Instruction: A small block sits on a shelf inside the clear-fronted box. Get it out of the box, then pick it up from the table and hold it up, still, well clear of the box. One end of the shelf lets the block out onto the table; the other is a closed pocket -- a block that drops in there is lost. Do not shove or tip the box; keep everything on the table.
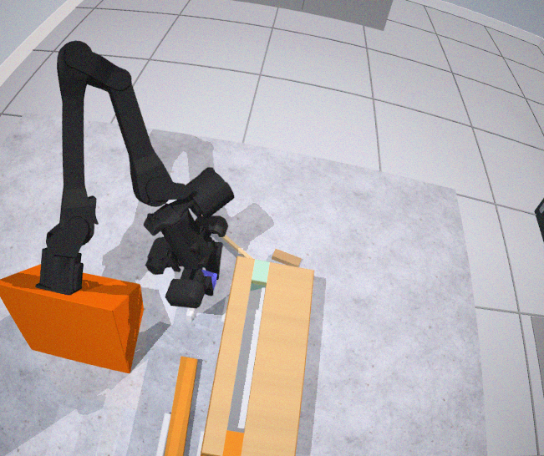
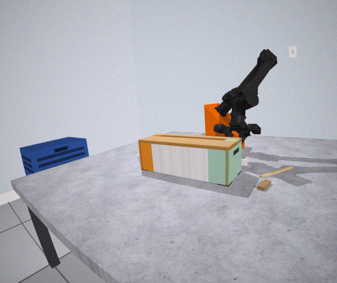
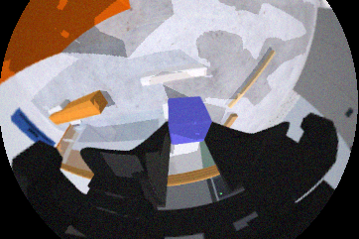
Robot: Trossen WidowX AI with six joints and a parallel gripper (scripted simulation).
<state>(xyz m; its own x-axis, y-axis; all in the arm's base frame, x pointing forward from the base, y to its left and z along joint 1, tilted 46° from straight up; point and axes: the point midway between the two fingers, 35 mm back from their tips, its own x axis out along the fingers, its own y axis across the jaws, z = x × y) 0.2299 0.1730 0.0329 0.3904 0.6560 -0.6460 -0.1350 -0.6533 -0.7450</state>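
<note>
The blue block is 1 cm behind my gripper tip and 1 cm above it. Round my gripper tip: tan box 6 cm ahead, 15 cm to the right, 1 cm below; thin wooden stick 1 cm ahead, 17 cm to the left, 7 cm below.
</note>
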